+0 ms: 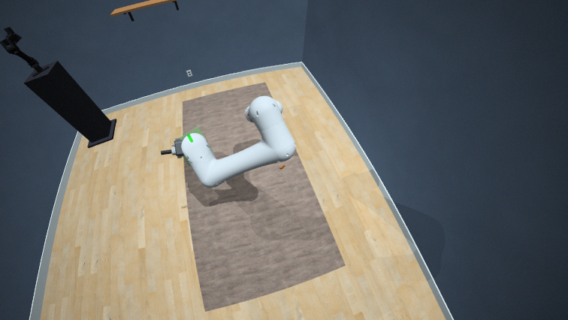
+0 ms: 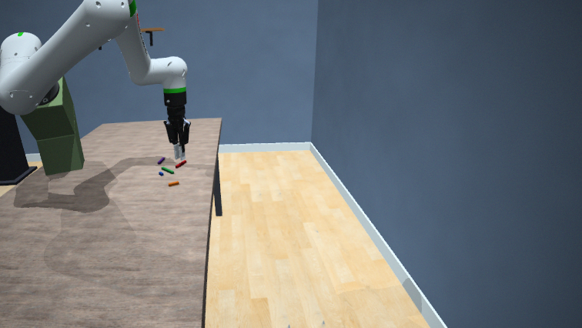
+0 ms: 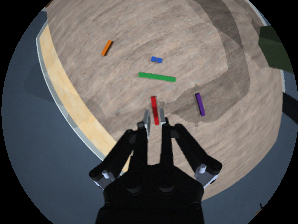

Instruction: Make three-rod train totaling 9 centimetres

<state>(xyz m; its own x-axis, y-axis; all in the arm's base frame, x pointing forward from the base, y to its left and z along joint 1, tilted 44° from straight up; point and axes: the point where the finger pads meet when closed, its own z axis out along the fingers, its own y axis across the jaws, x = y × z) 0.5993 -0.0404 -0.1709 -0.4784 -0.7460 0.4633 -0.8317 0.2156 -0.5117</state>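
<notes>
Now: hand 60 mm above the red rod. Round my hand: green rod 50 mm behind, 60 mm to the right, 60 mm below; purple rod 100 mm behind, 60 mm to the left, 60 mm below; orange rod 10 mm behind, 190 mm to the right, 60 mm below.
</notes>
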